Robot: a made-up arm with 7 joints.
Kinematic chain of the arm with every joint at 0, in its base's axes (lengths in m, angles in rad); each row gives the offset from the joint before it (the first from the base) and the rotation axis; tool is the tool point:
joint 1: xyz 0 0 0.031 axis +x
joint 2: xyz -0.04 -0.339 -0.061 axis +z
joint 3: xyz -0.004 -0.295 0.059 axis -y
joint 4: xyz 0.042 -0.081 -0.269 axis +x
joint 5: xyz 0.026 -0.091 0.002 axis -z
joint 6: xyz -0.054 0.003 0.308 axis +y
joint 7: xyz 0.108 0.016 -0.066 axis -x
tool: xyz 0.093 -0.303 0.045
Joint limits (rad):
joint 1: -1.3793..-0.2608
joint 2: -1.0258..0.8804
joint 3: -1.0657..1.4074
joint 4: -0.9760..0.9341
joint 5: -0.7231..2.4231
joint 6: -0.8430..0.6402
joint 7: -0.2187..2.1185
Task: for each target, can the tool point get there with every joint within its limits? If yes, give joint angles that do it. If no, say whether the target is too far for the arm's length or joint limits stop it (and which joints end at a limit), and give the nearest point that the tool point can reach.
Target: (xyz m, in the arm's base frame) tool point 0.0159 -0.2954 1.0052
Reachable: yes | joints -0.9806 -0.1713 0.2477 0.3224 0.8763 -0.2579 1.8515
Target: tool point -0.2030 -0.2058 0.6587
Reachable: yes | joints -0.7726 0.0909 0.9364 -0.6972 -0.2529 -0.5970 0.6573
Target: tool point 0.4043 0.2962 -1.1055
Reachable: no: joint limits stop it (at a limit: joint 1, joint 2, joint 3, joint 4, joint 5, joint 6, joint 7) | nearest point 0.2667 -0.2798 -0.1634 | short by 1.113 m
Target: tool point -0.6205 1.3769 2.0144
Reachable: no: too far | nearest point -0.3811 0.1063 1.2025 | short by 1.527 m
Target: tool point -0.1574 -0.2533 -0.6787
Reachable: no: joint limits stop it (at a limit: joint 1, joint 2, joint 3, joint 4, joint 6, joint 7) | nearest point -0.0955 -0.3606 -0.2016 | short by 0.493 m
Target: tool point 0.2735 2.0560 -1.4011
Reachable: no: too far | nearest point 0.0823 0.1892 0.2107 | short by 2.474 m
